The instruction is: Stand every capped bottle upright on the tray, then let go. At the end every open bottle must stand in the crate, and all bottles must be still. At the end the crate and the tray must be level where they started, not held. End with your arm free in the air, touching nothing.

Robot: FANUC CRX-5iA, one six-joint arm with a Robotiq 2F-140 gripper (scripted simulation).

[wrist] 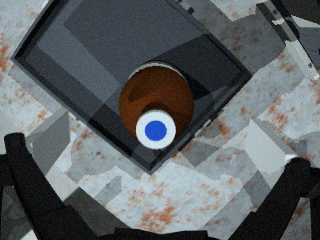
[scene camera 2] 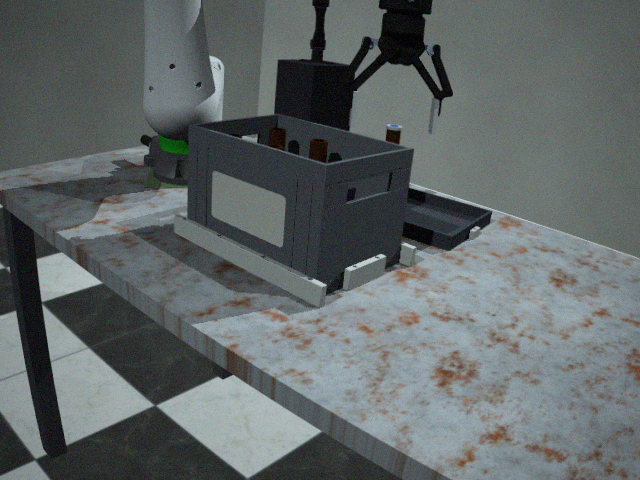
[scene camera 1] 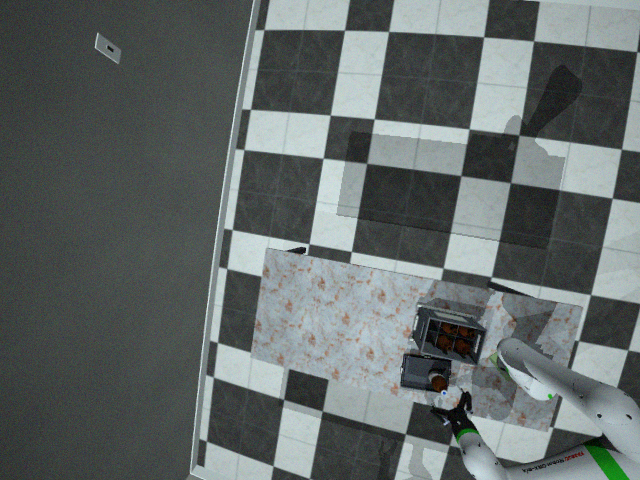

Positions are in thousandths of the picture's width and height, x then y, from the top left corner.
Labels:
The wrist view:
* my gripper: 498, 544
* dark tray: 261, 256
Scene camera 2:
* my gripper: 613, 270
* dark tray: 685, 445
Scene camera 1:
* dark tray: 651, 772

